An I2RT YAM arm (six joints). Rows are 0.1 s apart.
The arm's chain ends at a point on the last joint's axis. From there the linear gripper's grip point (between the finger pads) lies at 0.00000 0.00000 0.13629 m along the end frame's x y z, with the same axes.
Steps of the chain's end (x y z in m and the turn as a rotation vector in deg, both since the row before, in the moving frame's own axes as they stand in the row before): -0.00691, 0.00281, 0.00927, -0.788, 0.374, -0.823; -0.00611, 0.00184, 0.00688, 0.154, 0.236, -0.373; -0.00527, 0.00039, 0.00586, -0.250, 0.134, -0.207; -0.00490, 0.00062, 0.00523, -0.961, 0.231, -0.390; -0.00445, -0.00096, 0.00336, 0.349, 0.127, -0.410; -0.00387, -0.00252, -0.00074, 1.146, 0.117, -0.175; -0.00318, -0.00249, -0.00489, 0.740, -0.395, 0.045
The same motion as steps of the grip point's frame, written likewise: -0.00601, 0.00468, 0.00925, -0.788, 0.374, -0.823; -0.00555, 0.00147, 0.00688, 0.154, 0.236, -0.373; -0.00495, 0.00098, 0.00586, -0.250, 0.134, -0.207; -0.00434, 0.00290, 0.00521, -0.961, 0.231, -0.390; -0.00415, -0.00179, 0.00336, 0.349, 0.127, -0.410; -0.00360, -0.00525, -0.00077, 1.146, 0.117, -0.175; -0.00412, -0.00425, -0.00490, 0.740, -0.395, 0.045
